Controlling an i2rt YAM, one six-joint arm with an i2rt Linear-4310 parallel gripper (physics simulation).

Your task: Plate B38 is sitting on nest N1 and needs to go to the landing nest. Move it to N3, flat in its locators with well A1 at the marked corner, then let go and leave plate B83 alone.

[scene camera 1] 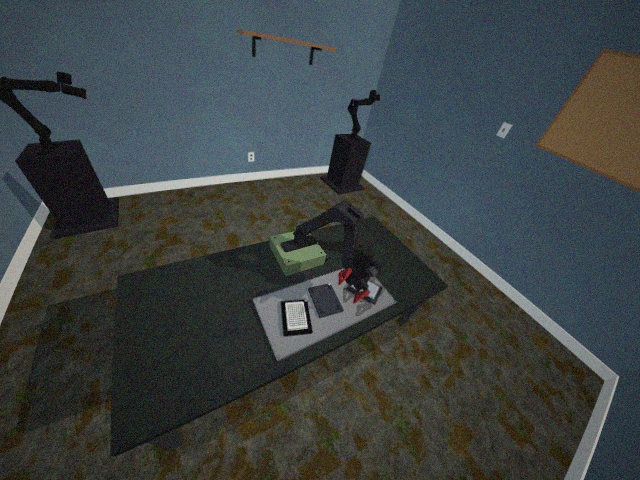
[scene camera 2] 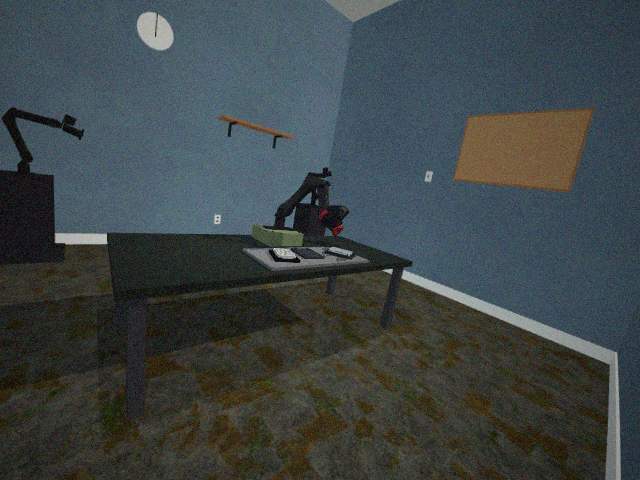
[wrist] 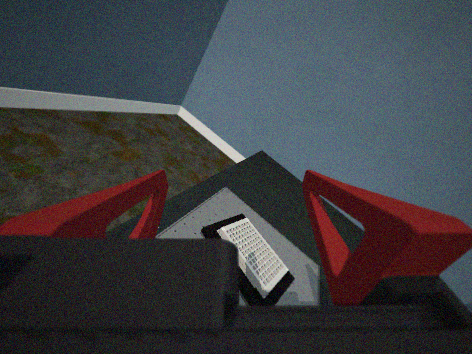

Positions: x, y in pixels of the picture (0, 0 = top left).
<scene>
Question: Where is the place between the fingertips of my gripper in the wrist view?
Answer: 235, 177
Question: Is my gripper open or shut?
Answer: Open.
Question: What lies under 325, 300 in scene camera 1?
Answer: A black nest.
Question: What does my gripper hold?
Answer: Nothing.
</scene>
